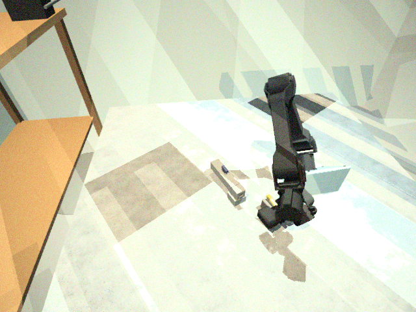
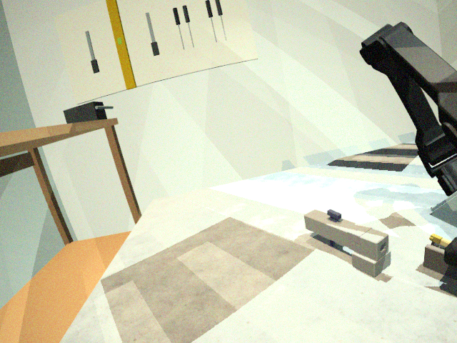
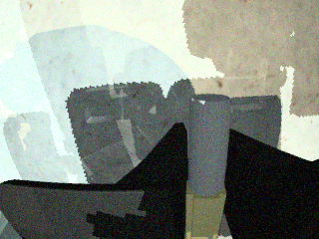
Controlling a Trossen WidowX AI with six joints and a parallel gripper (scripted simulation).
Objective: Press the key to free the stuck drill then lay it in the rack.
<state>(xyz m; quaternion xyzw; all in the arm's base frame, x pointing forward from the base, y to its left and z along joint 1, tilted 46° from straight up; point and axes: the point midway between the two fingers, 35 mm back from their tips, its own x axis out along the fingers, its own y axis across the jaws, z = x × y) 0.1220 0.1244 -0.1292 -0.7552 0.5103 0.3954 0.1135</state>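
My gripper tip is 4 cm below the drill, 3 cm to the left of it and 2 cm short of it. Round my gripper tip: fixture block (17 cm ahead, 16 cm to the right, 3 cm above); blue key (18 cm to the right, 18 cm ahead, 5 cm above); rack (5 cm to the right, 3 cm ahead, 1 cm above).
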